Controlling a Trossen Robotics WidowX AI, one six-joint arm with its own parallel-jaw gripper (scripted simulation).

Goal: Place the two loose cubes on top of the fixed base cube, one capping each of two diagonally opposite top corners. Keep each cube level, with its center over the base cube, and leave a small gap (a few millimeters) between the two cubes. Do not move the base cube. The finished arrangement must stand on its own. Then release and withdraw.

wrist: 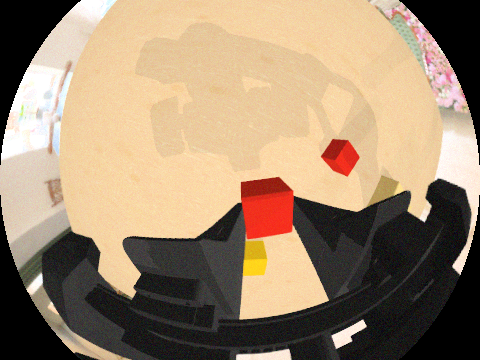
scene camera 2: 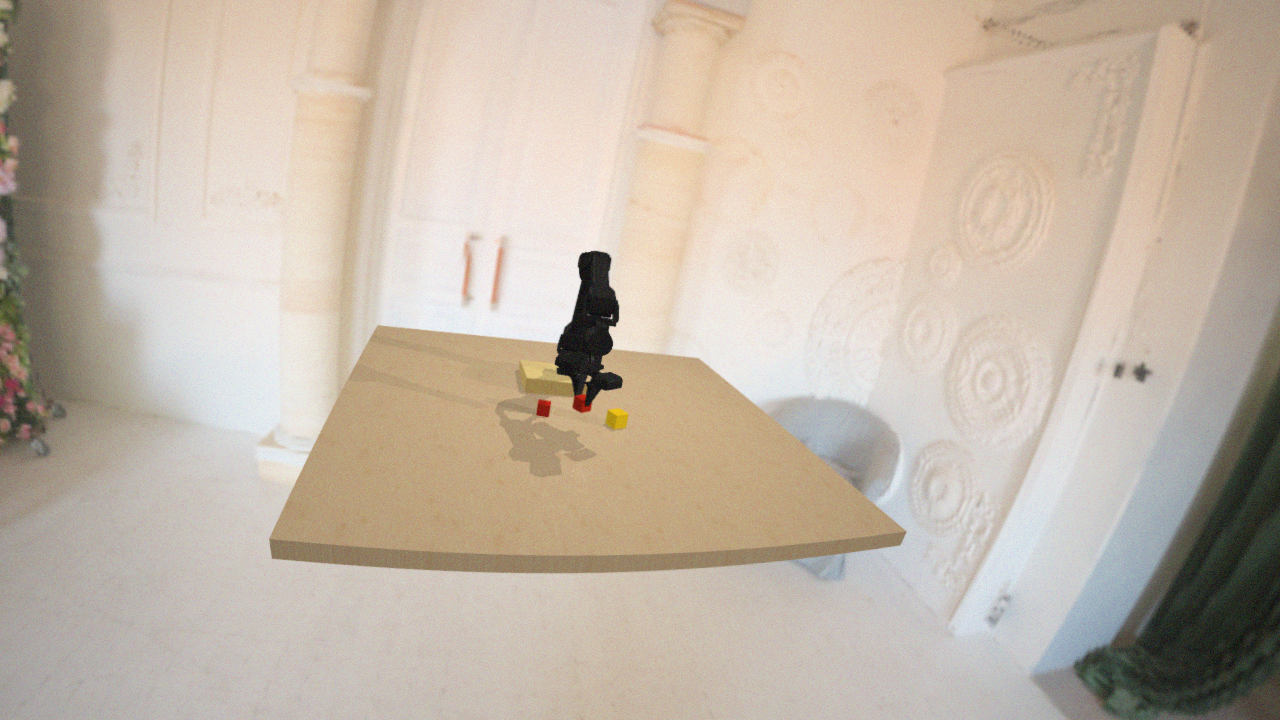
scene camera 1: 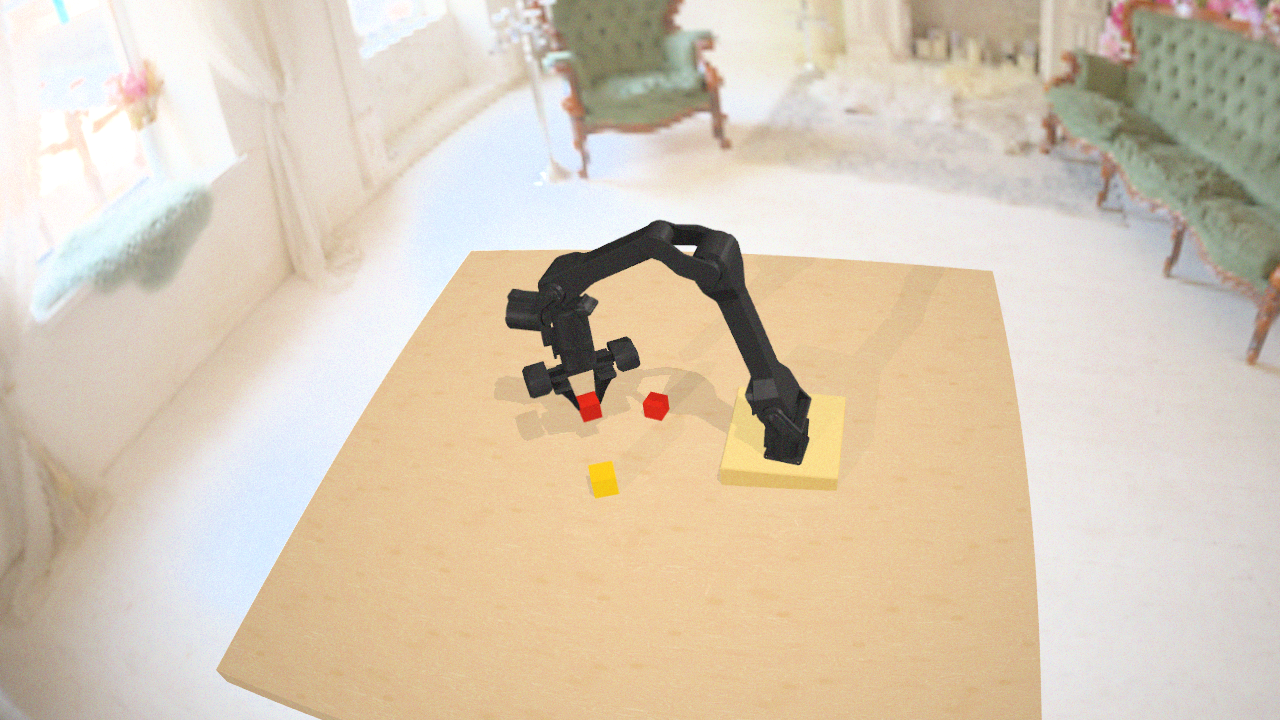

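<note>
From the wrist camera I can see the red cube (wrist: 267, 204) that my gripper (wrist: 265, 204) is holding, and there's another red cube (wrist: 340, 156) plus a yellow base cube (wrist: 255, 263). Scene camera 1 has the yellow base cube too (scene camera 1: 602, 475), and my gripper (scene camera 1: 588, 405). The gripper's also there in scene camera 2 (scene camera 2: 582, 403).
</note>
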